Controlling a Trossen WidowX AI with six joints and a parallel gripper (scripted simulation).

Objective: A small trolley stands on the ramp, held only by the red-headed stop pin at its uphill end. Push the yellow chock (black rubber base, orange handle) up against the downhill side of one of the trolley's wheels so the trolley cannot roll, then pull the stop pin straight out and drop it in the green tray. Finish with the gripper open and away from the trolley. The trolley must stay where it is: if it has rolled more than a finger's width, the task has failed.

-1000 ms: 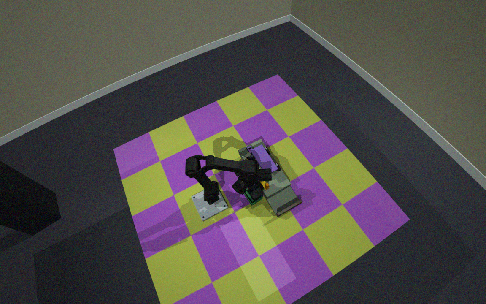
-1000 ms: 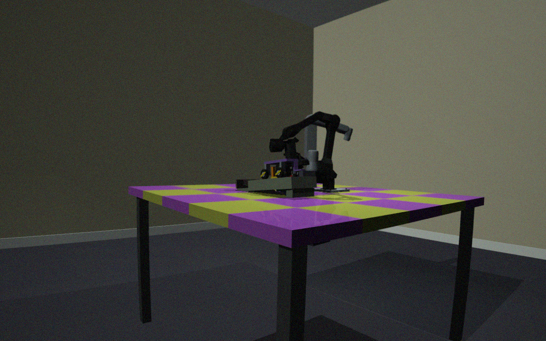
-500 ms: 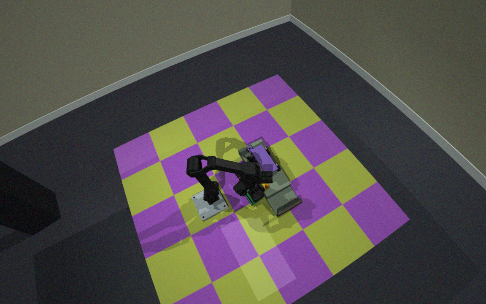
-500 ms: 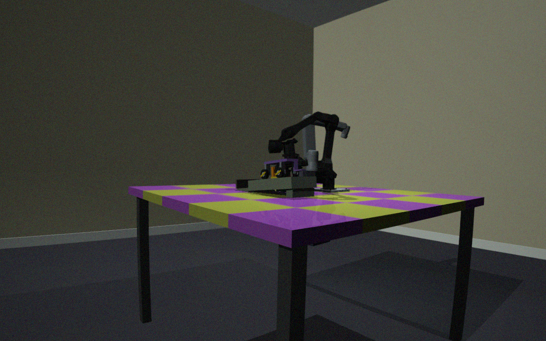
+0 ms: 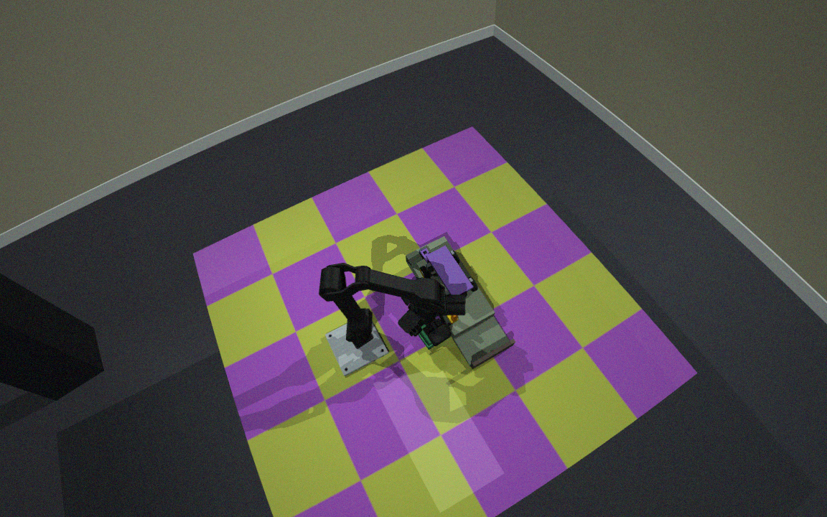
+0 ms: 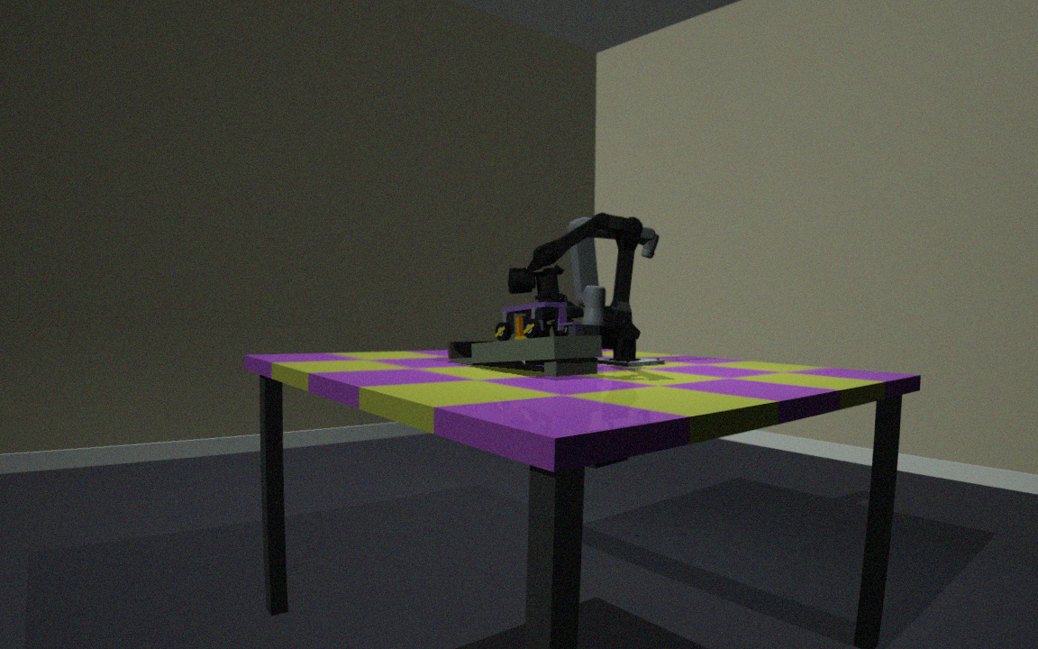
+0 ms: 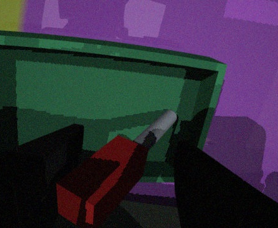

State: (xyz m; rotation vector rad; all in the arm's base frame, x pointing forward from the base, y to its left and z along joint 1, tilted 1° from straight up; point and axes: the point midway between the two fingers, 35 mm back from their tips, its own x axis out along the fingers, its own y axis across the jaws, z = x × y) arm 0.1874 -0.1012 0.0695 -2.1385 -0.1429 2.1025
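My gripper tip is now right at the red-headed stop pin. Also, from my gripper tip: green tray 50 mm below, 10 mm to the right; purple trolley 140 mm ahead, 70 mm above, 50 mm to the left; yellow chock 70 mm ahead, 40 mm to the right, 40 mm above.
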